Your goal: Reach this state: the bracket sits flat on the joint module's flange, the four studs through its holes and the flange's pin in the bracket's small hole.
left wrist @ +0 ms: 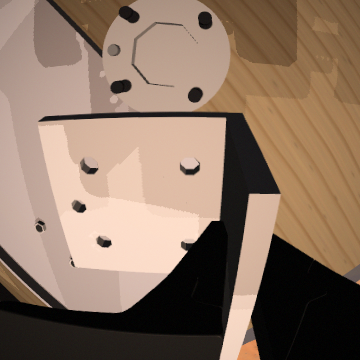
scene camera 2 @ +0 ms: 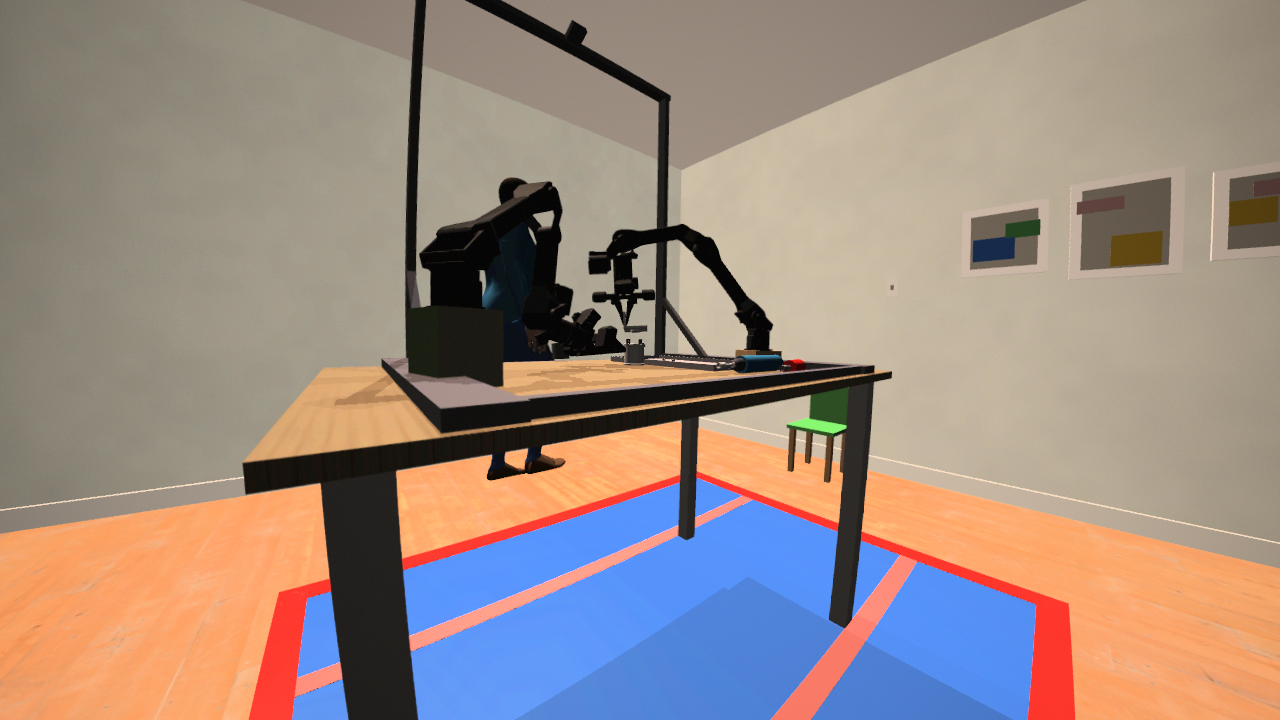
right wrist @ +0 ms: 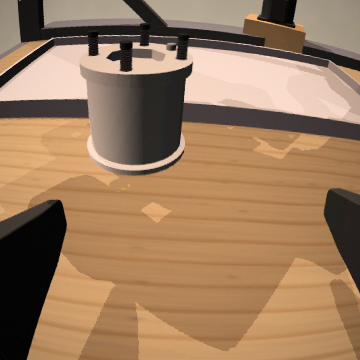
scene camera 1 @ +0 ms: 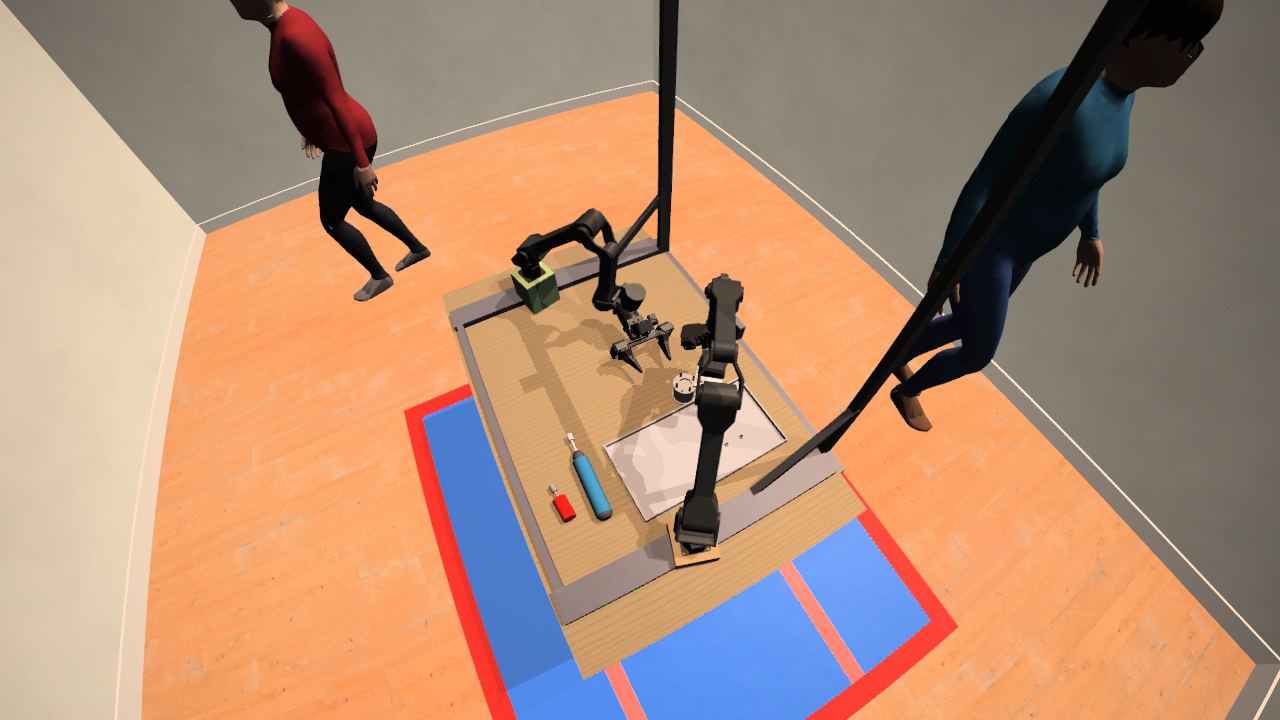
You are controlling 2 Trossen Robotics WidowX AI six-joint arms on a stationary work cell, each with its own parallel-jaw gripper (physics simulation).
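Frame: origin at the left arm's base, x ahead, y left, z up, level; millimetres.
Seen in the pictures: left gripper, fingertip midpoint: [left wrist: 230,232] [scene camera 2: 625,324]; right gripper, fingertip midpoint: [scene camera 2: 614,351] [right wrist: 198,208] [scene camera 1: 656,366]; left arm's base, link origin: [scene camera 2: 758,350] [right wrist: 275,21] [scene camera 1: 693,539]; right arm's base, link origin: [scene camera 1: 532,272].
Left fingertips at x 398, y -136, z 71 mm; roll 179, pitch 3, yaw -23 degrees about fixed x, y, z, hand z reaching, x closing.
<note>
Offsets run from my left fingertips to a thing's middle.
The grey joint module {dx -5, dy +68, dz -80 mm} [scene camera 1: 683,387] [scene camera 2: 634,352] [left wrist: 165,55] [right wrist: 135,115] stands upright on the table, its four black studs and small pin bare on top. My left gripper [scene camera 2: 626,322] [left wrist: 230,232] is shut on the upright side of the pale angled bracket {dx -29, dy +13, dz +7 mm} [scene camera 2: 636,328] [left wrist: 145,192]. The bracket's holed plate hangs above the flange level, apart from it, and appears below the module in the left wrist view. A finger partly covers one hole. The bracket does not show in the right wrist view. My right gripper [scene camera 1: 654,363] [right wrist: 198,208] is open and empty, low over the table beside the module.
A shallow pale tray {dx -158, dy +69, dz -109 mm} [scene camera 1: 646,501] [right wrist: 260,75] lies close beside the module, with small nuts [scene camera 1: 741,437] [left wrist: 40,226] in it. A blue-handled tool {dx -195, dy +353, dz -97 mm} [scene camera 1: 590,485] [scene camera 2: 759,362] and a red-handled one {dx -251, dy +423, dz -100 mm} [scene camera 1: 563,507] [scene camera 2: 793,364] lie beyond the tray. A black post [scene camera 1: 665,134] rises at the table edge.
</note>
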